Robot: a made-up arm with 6 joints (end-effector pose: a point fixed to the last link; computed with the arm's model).
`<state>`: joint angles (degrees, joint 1 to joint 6).
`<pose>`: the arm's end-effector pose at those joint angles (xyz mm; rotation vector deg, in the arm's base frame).
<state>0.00 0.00 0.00 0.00 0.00 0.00</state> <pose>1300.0 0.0 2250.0 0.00 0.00 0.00</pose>
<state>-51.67 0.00 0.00 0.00 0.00 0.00</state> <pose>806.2 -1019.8 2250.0 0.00 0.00 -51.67</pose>
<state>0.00 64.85 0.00 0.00 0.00 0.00</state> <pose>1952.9 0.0 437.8 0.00 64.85 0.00</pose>
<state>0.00 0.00 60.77 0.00 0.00 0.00</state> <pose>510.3 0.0 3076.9 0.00 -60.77 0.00</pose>
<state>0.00 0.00 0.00 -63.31 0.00 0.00</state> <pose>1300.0 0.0 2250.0 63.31 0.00 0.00</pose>
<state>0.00 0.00 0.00 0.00 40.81 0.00</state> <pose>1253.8 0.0 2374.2 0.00 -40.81 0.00</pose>
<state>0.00 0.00 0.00 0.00 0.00 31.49</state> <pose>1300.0 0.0 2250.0 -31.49 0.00 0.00</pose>
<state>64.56 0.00 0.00 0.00 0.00 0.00</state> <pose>558.4 1173.9 2250.0 0.00 0.00 64.56</pose>
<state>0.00 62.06 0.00 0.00 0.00 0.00</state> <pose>1969.9 0.0 523.6 0.00 62.06 0.00</pose>
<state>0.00 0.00 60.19 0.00 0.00 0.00</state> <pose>521.2 0.0 3073.7 0.00 -60.19 0.00</pose>
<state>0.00 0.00 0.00 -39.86 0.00 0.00</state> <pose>1300.0 0.0 2250.0 39.86 0.00 0.00</pose>
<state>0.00 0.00 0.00 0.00 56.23 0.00</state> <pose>1215.6 0.0 2407.9 0.00 -56.23 0.00</pose>
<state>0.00 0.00 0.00 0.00 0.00 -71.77</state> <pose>1300.0 0.0 2250.0 71.77 0.00 0.00</pose>
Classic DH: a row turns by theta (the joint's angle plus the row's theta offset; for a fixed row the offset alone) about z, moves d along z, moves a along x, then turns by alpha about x. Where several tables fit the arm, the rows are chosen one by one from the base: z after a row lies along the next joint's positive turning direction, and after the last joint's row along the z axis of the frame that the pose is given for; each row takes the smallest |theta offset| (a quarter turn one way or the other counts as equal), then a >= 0, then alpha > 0; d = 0 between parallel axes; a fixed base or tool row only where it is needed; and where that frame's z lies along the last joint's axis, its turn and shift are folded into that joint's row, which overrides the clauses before.
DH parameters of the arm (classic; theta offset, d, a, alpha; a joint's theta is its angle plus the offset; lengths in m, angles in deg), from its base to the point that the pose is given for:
joint 1: 0 0.83 0.2 -90
joint 2: -90 0 1.16 180
joint 3: 0 0 0.26 -90
joint 4: 0 -0.91 0 90
joint 5: 0 0 0 -90
joint 6: 90 -0.19 0 90
tool (fixed): -90 0 0 0

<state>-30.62 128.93 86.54 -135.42 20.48 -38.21</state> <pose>1739.8 -1084.0 -475.3 -143.10 55.56 85.72</pose>
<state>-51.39 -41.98 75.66 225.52 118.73 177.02</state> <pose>-768.4 771.8 2351.1 23.96 -11.54 -90.74</pose>
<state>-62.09 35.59 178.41 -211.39 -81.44 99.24</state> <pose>-145.7 66.0 2005.4 63.12 84.88 -143.71</pose>
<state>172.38 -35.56 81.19 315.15 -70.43 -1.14</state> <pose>1005.8 -261.9 2583.2 -53.72 5.90 -131.13</pose>
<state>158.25 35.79 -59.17 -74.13 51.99 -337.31</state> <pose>-958.5 537.4 721.8 -50.75 12.68 85.08</pose>
